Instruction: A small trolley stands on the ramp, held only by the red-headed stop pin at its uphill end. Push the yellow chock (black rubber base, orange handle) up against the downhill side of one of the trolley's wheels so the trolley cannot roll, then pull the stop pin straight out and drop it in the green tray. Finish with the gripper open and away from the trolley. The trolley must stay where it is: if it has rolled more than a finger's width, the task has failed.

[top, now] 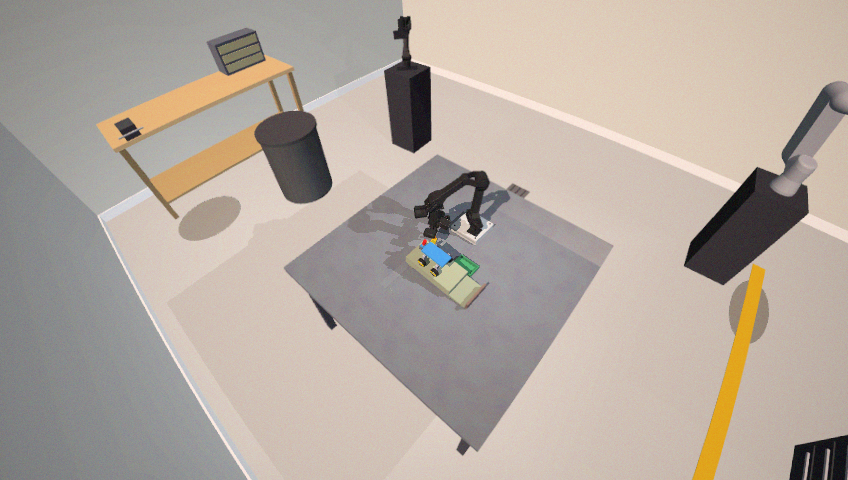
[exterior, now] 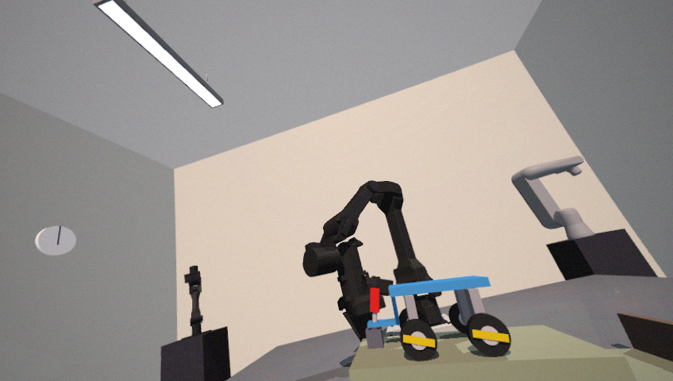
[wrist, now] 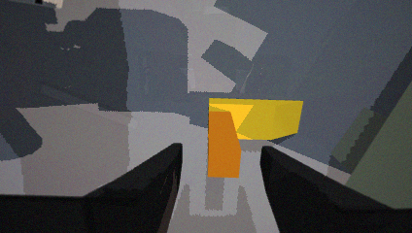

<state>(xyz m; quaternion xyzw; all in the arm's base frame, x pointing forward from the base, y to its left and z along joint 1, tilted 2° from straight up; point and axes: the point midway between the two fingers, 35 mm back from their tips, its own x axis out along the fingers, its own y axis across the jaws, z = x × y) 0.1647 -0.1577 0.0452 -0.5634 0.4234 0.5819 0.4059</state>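
Right now my gripper tip is 20 mm short of the yellow chock, 10 mm to the right of it and 30 mm above it. Round my gripper tip: red-headed stop pin 140 mm ahead, 40 mm to the left, 70 mm above; then trolley 160 mm ahead, 130 mm to the left, 60 mm above; then ramp 160 mm ahead, 140 mm to the left, 10 mm below.
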